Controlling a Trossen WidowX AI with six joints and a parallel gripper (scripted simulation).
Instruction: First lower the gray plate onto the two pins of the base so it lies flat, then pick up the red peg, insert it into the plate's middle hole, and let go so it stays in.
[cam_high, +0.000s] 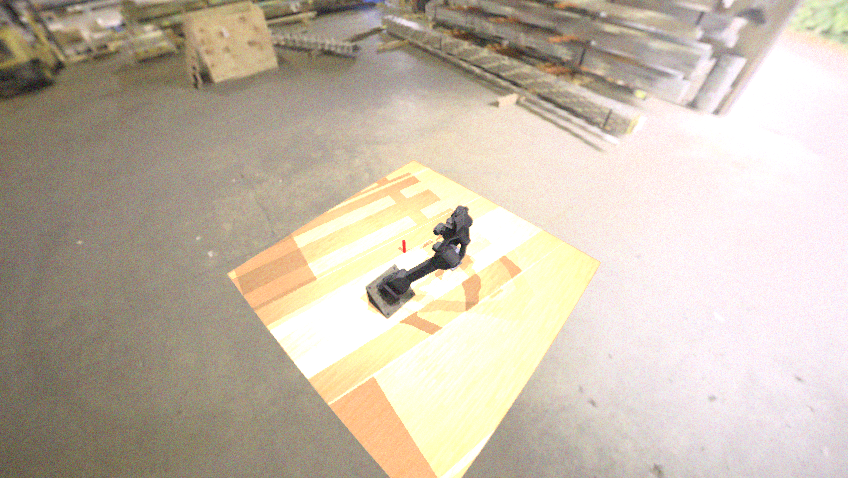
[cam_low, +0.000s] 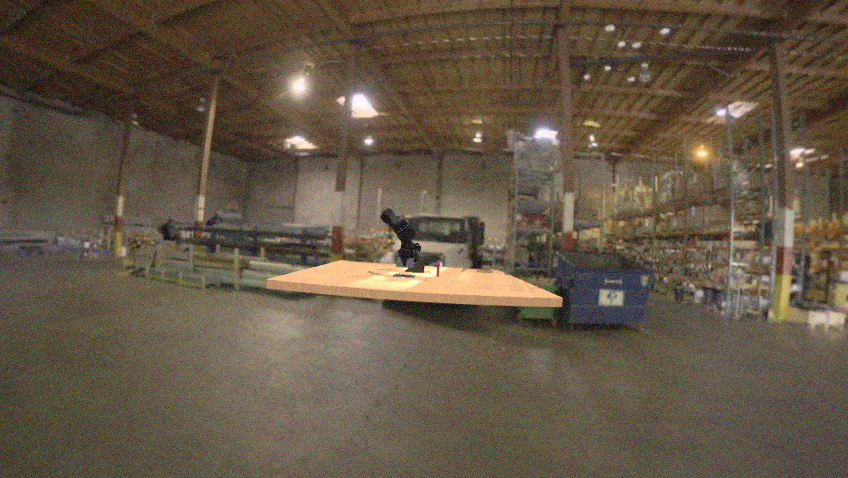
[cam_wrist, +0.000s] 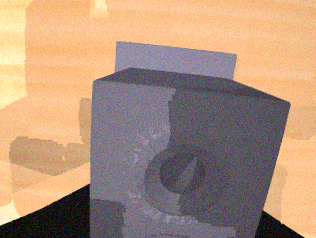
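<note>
Right now the red peg is 200 mm to the left of my gripper tip, 100 mm behind it and 20 mm below it. Also, from my gripper tip: gray plate (30 mm above).
</note>
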